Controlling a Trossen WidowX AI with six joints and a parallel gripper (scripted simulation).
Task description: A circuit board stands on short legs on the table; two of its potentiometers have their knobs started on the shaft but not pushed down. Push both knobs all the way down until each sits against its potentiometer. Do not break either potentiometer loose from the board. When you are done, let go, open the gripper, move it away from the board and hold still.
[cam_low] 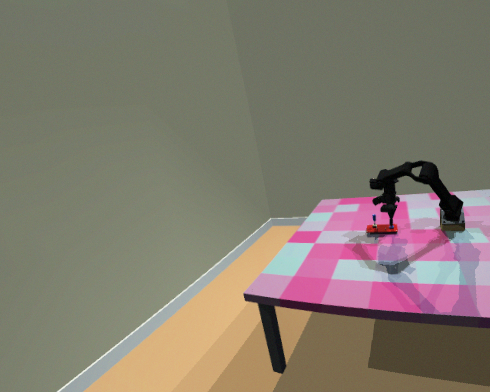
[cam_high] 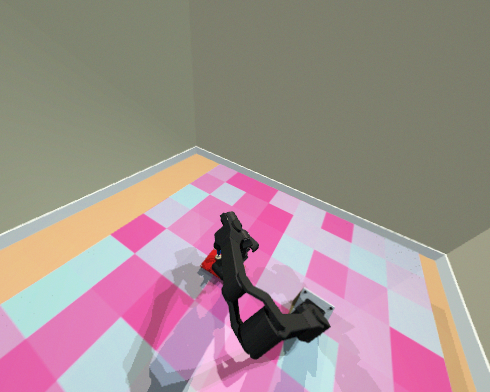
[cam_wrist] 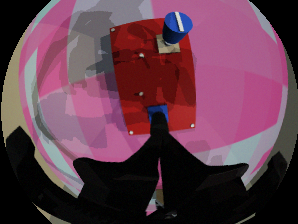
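Now: the blue knob 9 cm ahead of my gripper tip, 1 cm to the right of it and 1 cm above it.
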